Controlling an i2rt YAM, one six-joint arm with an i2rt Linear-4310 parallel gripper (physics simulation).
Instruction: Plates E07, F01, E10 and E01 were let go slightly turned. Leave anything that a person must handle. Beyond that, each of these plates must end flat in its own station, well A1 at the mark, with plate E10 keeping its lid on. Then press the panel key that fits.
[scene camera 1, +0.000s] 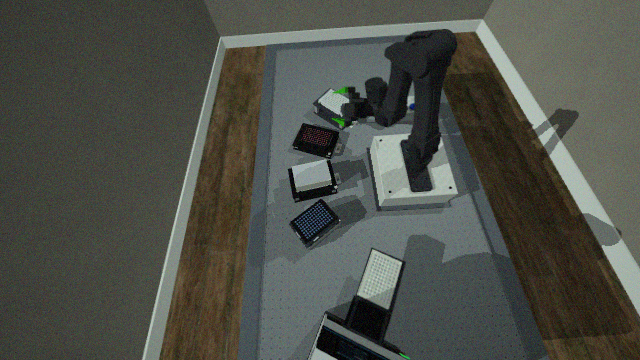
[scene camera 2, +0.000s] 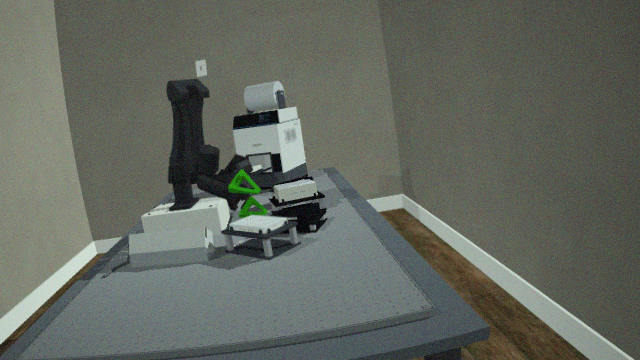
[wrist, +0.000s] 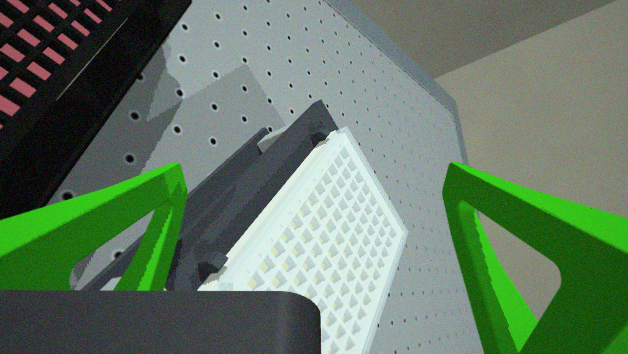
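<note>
My gripper (scene camera 1: 340, 106) (scene camera 2: 258, 202) (wrist: 314, 177) is open, its green fingers wide apart around the near part of a white plate (scene camera 1: 332, 101) (scene camera 2: 260, 224) (wrist: 345, 235), with nothing gripped. That plate lies on a dark raised station (scene camera 2: 261, 234) (wrist: 260, 175); whether it is fully flat is unclear. A plate with red wells (scene camera 1: 316, 136) (wrist: 22, 87) is on the neighbouring black station. A pale, thick covered plate (scene camera 1: 314, 175) (scene camera 2: 295, 191) is on another station. A blue-welled plate (scene camera 1: 315, 221) is visibly turned. Plate labels and the A1 marks are unreadable.
A white machine (scene camera 2: 267, 142) with a paper roll (scene camera 2: 263, 96) stands at the far end in scene camera 2. Its tray holds another white plate (scene camera 1: 381, 277). A low pale box (scene camera 2: 167, 247) stands beside the arm's white base (scene camera 1: 389, 170). A blue spot (scene camera 1: 412, 106) shows behind the arm.
</note>
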